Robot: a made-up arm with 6 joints. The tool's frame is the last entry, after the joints.
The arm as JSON. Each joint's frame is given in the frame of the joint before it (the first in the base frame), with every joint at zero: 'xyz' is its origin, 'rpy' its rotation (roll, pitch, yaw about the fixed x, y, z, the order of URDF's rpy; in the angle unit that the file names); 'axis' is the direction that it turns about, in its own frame. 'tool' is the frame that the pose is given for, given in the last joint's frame.
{
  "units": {
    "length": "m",
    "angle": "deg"
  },
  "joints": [
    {
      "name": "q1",
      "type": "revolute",
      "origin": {
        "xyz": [
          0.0,
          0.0,
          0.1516
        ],
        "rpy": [
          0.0,
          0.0,
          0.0
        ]
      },
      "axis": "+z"
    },
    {
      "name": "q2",
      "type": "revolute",
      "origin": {
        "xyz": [
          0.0,
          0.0,
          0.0
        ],
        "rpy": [
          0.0,
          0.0,
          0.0
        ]
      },
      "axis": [
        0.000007,
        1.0,
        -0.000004
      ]
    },
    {
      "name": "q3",
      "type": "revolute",
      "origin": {
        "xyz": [
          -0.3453,
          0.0,
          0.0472
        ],
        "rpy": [
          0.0,
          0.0,
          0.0
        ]
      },
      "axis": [
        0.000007,
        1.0,
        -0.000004
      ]
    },
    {
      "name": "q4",
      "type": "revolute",
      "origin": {
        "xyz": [
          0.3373,
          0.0,
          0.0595
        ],
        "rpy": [
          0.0,
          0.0,
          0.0
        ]
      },
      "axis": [
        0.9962,
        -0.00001,
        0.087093
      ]
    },
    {
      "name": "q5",
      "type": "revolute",
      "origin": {
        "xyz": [
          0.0,
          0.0,
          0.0
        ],
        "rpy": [
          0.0,
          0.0,
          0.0
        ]
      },
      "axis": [
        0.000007,
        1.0,
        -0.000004
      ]
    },
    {
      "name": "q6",
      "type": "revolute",
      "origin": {
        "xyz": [
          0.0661,
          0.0,
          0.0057
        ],
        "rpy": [
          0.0,
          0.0,
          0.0
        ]
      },
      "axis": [
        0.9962,
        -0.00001,
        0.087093
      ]
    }
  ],
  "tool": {
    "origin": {
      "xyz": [
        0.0,
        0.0,
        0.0
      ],
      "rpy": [
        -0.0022,
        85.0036,
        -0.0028
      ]
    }
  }
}
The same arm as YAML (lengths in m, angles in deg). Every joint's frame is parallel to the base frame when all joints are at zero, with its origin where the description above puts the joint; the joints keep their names.
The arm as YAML. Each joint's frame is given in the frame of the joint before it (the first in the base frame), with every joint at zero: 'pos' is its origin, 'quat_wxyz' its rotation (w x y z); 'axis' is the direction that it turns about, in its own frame. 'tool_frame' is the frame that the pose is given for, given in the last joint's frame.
length_unit: m
angle_unit: deg
joints:
  - joint: q1
    pos: [0.0, 0.0, 0.1516]
    quat_wxyz: [1.0, 0.0, 0.0, 0.0]
    axis: "+z"
  - joint: q2
    pos: [0.0, 0.0, 0.0]
    quat_wxyz: [1.0, 0.0, 0.0, 0.0]
    axis: "+y"
  - joint: q3
    pos: [-0.3453, 0.0, 0.0472]
    quat_wxyz: [1.0, 0.0, 0.0, 0.0]
    axis: "+y"
  - joint: q4
    pos: [0.3373, 0.0, 0.0595]
    quat_wxyz: [1.0, 0.0, 0.0, 0.0]
    axis: [0.9962, 0.0, 0.0871]
  - joint: q5
    pos: [0.0, 0.0, 0.0]
    quat_wxyz: [1.0, 0.0, 0.0, 0.0]
    axis: "+y"
  - joint: q6
    pos: [0.0661, 0.0, 0.0057]
    quat_wxyz: [1.0, 0.0, 0.0, 0.0]
    axis: [0.9962, 0.0, 0.0871]
tool_frame:
  pos: [0.0, 0.0, 0.0]
  quat_wxyz: [0.737256, 0.000002, 0.675613, -0.000005]

